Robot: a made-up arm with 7 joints.
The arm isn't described. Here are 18 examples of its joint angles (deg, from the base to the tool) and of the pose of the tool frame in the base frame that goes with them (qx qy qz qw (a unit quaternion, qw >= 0); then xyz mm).
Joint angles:
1: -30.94 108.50 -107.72 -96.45 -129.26 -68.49 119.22
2: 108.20 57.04 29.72 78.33 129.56 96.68 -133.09
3: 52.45 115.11 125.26 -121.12 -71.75 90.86 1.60
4: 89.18 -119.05 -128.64 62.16 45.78 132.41 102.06
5: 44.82 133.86 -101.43 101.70 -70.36 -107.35 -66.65
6: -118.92 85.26 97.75 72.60 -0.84 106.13 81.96
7: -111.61 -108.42 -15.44 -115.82 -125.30 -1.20 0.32
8: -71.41 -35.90 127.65 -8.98 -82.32 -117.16 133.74
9: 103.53 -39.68 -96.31 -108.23 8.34 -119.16 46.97
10: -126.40 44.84 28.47 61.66 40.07 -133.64 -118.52
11: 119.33 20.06 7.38 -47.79 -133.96 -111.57 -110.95
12: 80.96 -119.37 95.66 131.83 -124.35 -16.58 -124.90
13: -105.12 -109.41 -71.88 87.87 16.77 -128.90 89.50
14: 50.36 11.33 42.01 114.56 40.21 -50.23 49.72
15: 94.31 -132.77 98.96 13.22 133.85 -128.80 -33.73
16: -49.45 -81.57 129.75 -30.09 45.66 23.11 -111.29
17: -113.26 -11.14 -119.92 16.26 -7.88 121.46 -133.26
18: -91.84 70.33 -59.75 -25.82 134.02 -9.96 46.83
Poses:
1: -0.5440 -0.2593 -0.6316 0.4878 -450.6 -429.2 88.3
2: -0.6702 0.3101 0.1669 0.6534 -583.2 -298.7 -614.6
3: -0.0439 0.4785 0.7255 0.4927 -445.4 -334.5 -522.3
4: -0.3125 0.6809 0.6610 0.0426 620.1 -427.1 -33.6
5: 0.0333 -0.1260 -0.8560 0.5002 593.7 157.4 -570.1
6: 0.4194 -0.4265 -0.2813 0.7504 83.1 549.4 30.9
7: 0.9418 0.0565 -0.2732 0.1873 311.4 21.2 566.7
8: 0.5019 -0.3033 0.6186 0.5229 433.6 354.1 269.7
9: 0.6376 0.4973 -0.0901 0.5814 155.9 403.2 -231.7
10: -0.4314 0.6364 -0.6163 0.1704 -201.8 1064.0 311.2
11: -0.4926 -0.0263 0.3579 0.7928 -522.5 -372.5 -507.0
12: -0.7406 -0.2546 0.4292 0.4500 -100.5 -20.5 -394.9
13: -0.3297 -0.5770 0.5648 0.4892 521.8 565.0 581.5
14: -0.7371 0.3719 -0.2460 0.5078 96.5 -642.7 -321.6
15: 0.3375 0.4408 -0.5689 0.6068 511.5 900.0 -277.0
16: 0.0970 0.3043 0.1526 0.9353 61.0 -7.4 234.3
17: 0.1457 0.3636 0.1613 0.9058 -743.3 546.1 81.1
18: -0.5921 0.4933 0.6234 0.1318 -355.3 -201.3 455.4
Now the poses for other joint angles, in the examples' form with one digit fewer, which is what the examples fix.
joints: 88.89 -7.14 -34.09 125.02 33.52 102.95 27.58
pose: 0.673 -0.067 -0.306 0.670 41 291 -566
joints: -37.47 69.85 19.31 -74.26 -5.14 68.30 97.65
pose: -0.870 0.282 -0.324 0.243 -660 -225 510
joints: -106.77 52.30 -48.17 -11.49 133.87 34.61 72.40
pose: 0.510 -0.585 -0.478 0.410 -175 203 461
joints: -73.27 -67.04 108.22 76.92 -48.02 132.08 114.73
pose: -0.382 -0.594 -0.578 0.410 266 -842 131
